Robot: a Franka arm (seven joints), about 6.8 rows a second.
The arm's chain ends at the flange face. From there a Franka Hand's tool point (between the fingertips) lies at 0.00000 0.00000 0.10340 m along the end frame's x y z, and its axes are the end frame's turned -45 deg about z.
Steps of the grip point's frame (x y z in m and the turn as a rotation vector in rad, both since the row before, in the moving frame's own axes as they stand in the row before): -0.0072, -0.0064, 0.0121, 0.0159, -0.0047, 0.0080; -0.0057, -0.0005, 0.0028, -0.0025, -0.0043, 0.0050; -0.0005, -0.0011, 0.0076, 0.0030, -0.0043, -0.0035; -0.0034, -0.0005, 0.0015, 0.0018, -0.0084, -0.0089; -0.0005, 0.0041, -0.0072, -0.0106, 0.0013, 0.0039; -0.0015, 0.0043, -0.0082, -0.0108, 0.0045, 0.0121; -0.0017, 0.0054, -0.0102, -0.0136, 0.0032, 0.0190; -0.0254, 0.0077, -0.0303, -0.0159, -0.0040, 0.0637
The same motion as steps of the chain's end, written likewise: -0.0081, 0.0014, 0.0121, 0.0079, -0.0146, 0.0080; -0.0043, 0.0032, 0.0028, -0.0048, -0.0013, 0.0050; -0.0006, -0.0005, 0.0076, -0.0009, -0.0052, -0.0035; -0.0020, 0.0016, 0.0015, -0.0047, -0.0072, -0.0089; 0.0017, 0.0026, -0.0072, -0.0066, 0.0084, 0.0039; 0.0009, 0.0036, -0.0082, -0.0045, 0.0108, 0.0121; 0.0014, 0.0042, -0.0102, -0.0074, 0.0119, 0.0190; -0.0133, 0.0219, -0.0303, -0.0141, 0.0084, 0.0637
